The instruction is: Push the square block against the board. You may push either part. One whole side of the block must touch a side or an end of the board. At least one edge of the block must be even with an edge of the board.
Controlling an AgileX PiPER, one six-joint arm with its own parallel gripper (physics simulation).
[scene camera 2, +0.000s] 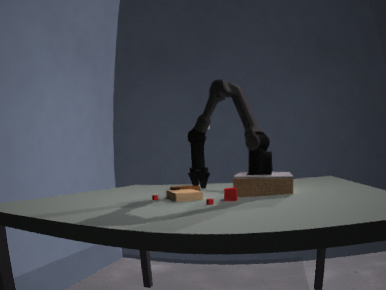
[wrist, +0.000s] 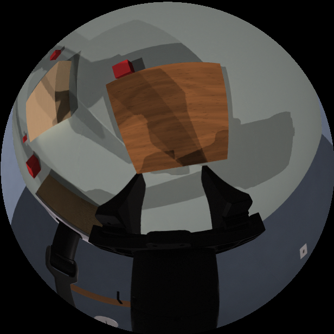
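Observation:
The square block (scene camera 2: 184, 195) (wrist: 44, 100), light wood and fairly thick, lies flat at the left of the wrist view. The board (scene camera 2: 185, 188) (wrist: 175, 112), darker brown and thin, lies flat in the middle of the wrist view, and is partly hidden behind the block in the scene view. A strip of table separates the two. My gripper (scene camera 2: 198, 184) (wrist: 172, 175) is open and empty, pointing down. Its fingertips show at the board's near edge in the wrist view; their exact height above the table is hard to tell. Arm shadows fall on both parts.
A red cube (wrist: 122, 69) is at the board's far left corner. Other red cubes (scene camera 2: 230, 194) (scene camera 2: 210, 201) (scene camera 2: 155, 197) (wrist: 33, 166) (wrist: 55, 54) stand around the block. The arm's wooden base box (scene camera 2: 263, 185) (wrist: 70, 202) is at the right in the scene view.

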